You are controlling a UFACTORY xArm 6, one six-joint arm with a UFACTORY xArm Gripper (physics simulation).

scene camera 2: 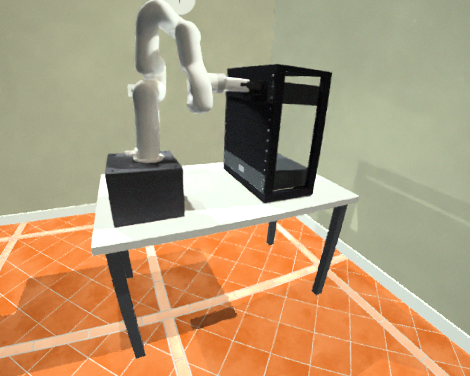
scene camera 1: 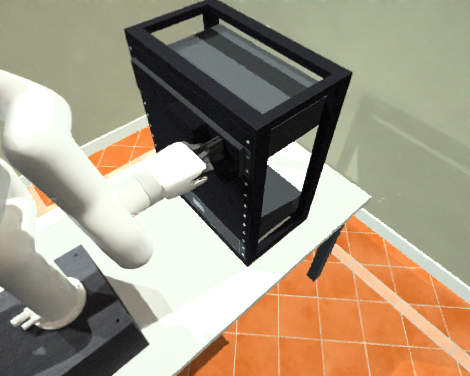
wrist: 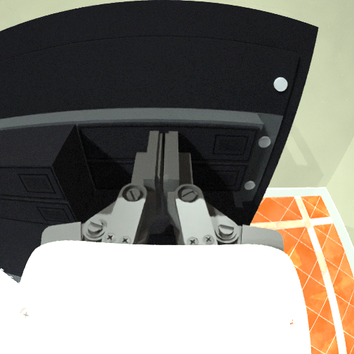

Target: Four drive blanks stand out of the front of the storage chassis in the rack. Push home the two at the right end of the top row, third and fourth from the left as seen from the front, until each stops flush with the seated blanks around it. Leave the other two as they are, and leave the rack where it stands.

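Seen in the pictures: gripper, between the fingertips: [scene camera 2: 260, 85] [scene camera 1: 221, 142]; arm's base, origin of its link: [scene camera 2: 148, 158] [scene camera 1: 59, 303].
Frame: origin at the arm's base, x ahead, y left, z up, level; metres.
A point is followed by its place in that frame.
Note:
My gripper [scene camera 1: 219, 141] {z 0.307, x 0.452, y -0.116 m} [scene camera 2: 262, 85] {z 0.307, x 0.452, y -0.116 m} [wrist: 163, 149] is shut and empty, its fingertips at the right part of the chassis's top row. Contact cannot be made out. In the wrist view, the third blank [wrist: 115, 142] and the fourth blank [wrist: 232, 145] lie back beside each other, looking level with the row below; the fingers partly hide their meeting edges. To their left, a top-row blank [wrist: 37, 181] and a blank below it [wrist: 54, 213] stand well out. The black rack [scene camera 1: 257, 200] {z 0.151, x 0.481, y -0.209 m} [scene camera 2: 273, 150] {z 0.045, x 0.480, y -0.208 m} [wrist: 307, 55] stands upright on the table.
The white table [scene camera 1: 185, 280] {z -0.210, x 0.292, y -0.093 m} [scene camera 2: 220, 220] {z -0.210, x 0.217, y -0.249 m} carries the rack and the arm's black base block [scene camera 1: 100, 320] {z -0.001, x 0.047, y -0.108 m} [scene camera 2: 145, 195] {z -0.093, x -0.049, y -0.153 m}. A grey ledge [wrist: 175, 114] runs just above the top row. Screw heads [wrist: 264, 142] line the rack's right edge. A wall stands behind the rack.

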